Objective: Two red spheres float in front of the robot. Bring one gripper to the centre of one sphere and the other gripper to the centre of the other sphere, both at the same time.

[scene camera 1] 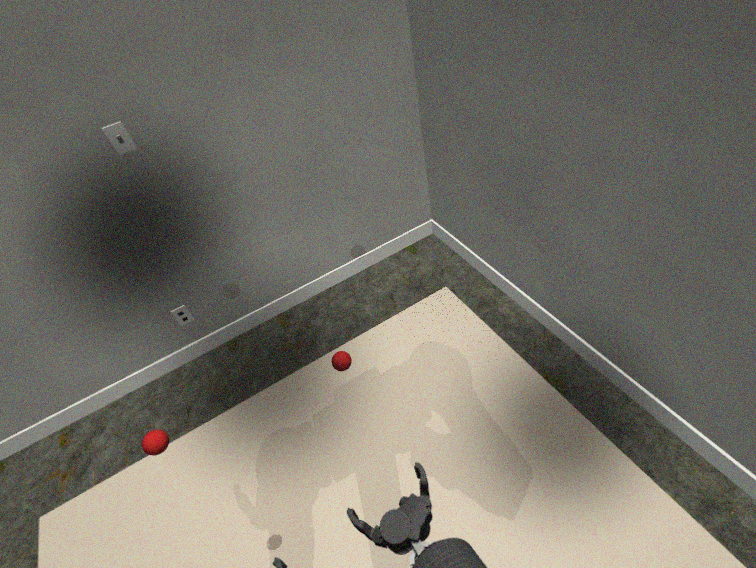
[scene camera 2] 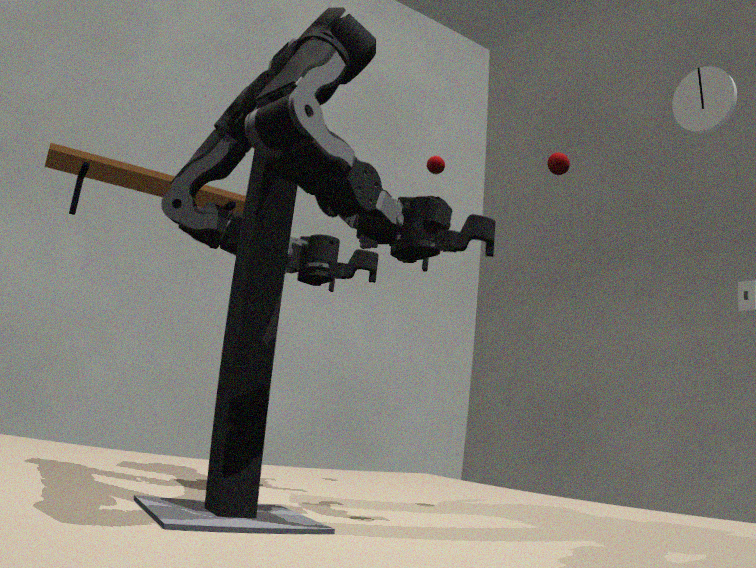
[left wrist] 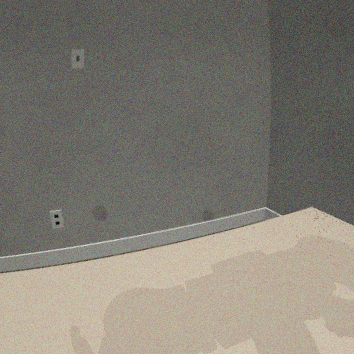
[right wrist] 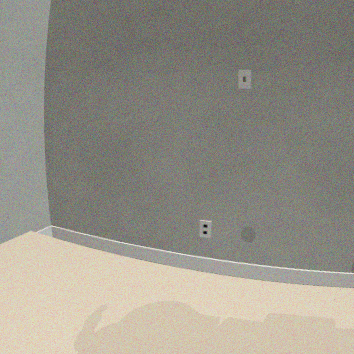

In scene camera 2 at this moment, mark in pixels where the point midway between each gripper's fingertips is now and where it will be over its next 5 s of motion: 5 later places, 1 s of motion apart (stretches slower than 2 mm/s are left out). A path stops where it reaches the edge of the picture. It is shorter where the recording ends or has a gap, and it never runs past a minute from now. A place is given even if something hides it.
My left gripper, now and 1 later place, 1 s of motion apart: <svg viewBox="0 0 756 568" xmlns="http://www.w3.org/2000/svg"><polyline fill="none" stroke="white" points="354,274 428,166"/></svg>
My right gripper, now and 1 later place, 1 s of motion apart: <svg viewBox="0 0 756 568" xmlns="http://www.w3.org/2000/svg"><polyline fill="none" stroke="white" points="459,247 549,158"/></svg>
